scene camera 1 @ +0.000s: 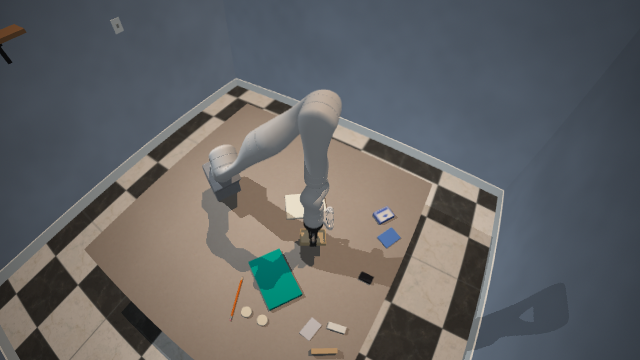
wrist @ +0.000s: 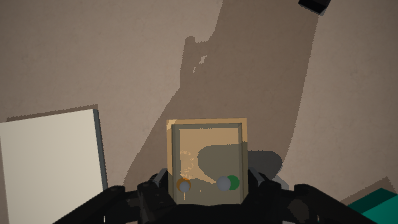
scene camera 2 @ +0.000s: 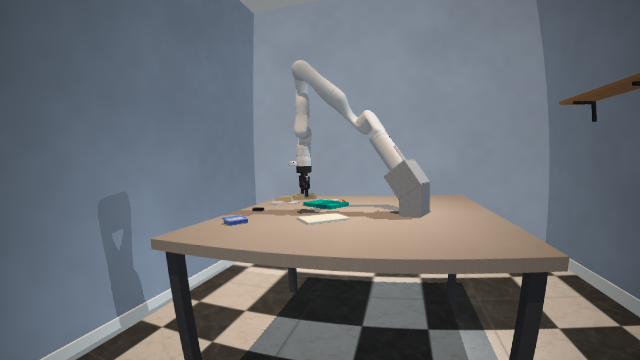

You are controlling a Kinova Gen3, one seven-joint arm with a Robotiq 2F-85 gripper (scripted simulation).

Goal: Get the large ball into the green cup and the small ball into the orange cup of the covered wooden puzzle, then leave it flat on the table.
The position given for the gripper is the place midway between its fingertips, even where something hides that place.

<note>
In view: the gripper (wrist: 207, 178), a covered wooden puzzle (wrist: 207, 160) and a teal book (scene camera 1: 274, 278).
</note>
